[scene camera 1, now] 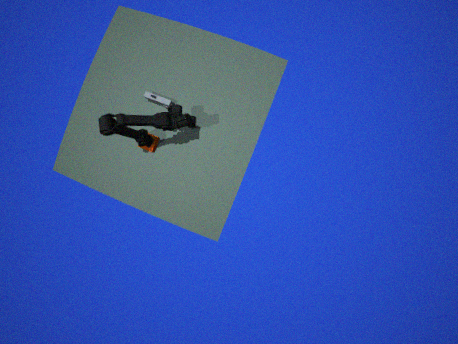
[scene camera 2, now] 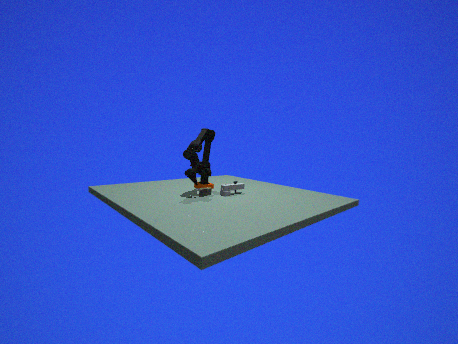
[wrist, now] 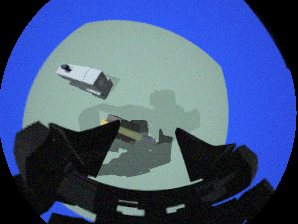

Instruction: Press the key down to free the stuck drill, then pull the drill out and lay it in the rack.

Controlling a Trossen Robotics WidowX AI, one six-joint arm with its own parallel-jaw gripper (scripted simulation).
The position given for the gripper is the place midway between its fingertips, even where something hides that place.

Note:
The gripper (wrist: pixel 149 127) is open, holding nothing. Also in view: a grey housing block (wrist: pixel 98 84).

